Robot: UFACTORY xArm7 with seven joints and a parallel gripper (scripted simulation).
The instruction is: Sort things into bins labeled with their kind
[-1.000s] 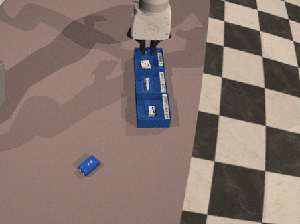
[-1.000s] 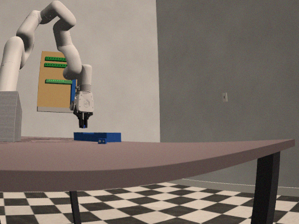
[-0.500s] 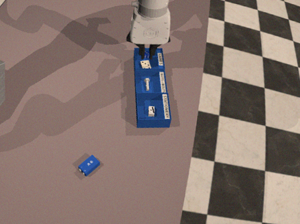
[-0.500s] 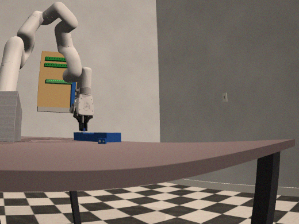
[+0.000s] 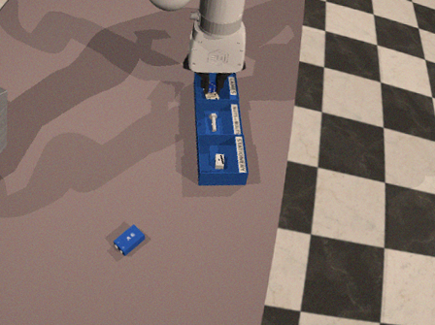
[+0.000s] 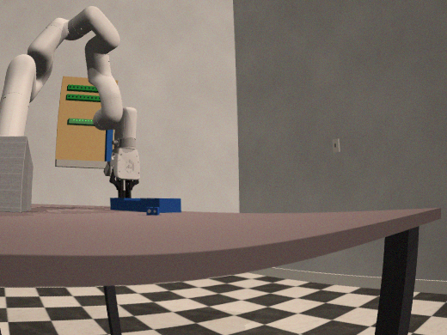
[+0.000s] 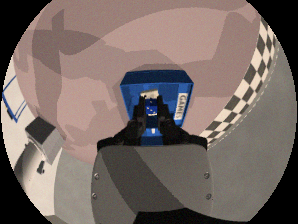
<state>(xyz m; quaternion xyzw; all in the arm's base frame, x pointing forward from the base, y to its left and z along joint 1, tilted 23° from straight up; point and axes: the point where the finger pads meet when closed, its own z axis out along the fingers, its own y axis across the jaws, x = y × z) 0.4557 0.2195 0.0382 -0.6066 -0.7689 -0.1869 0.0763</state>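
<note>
The blue die is 1 cm below my hand. From my hand the other things lie so: blue three-part bin (3 cm ahead, 8 cm to the right, 3 cm below); bolt (2 cm ahead, 7 cm to the right, 3 cm below); cream domino (1 cm to the right, 3 cm below).
</note>
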